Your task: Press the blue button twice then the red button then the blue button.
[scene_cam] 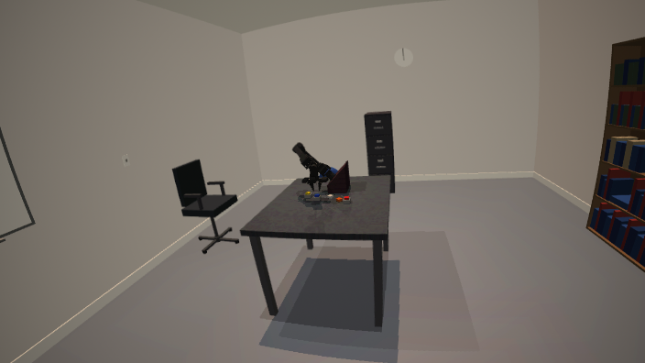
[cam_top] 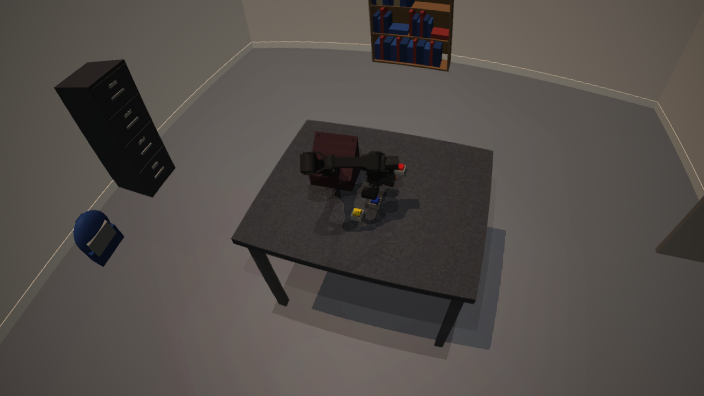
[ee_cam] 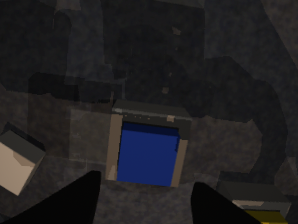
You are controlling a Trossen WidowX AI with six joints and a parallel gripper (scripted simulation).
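Now: the blue button 4 cm below my gripper tip. From my gripper tip the other things lie so: white block: 2 cm behind, 10 cm to the left, 6 cm below; yellow button: 7 cm behind, 8 cm to the right, 4 cm below; orange block: 5 cm ahead, 17 cm to the left, 6 cm below.
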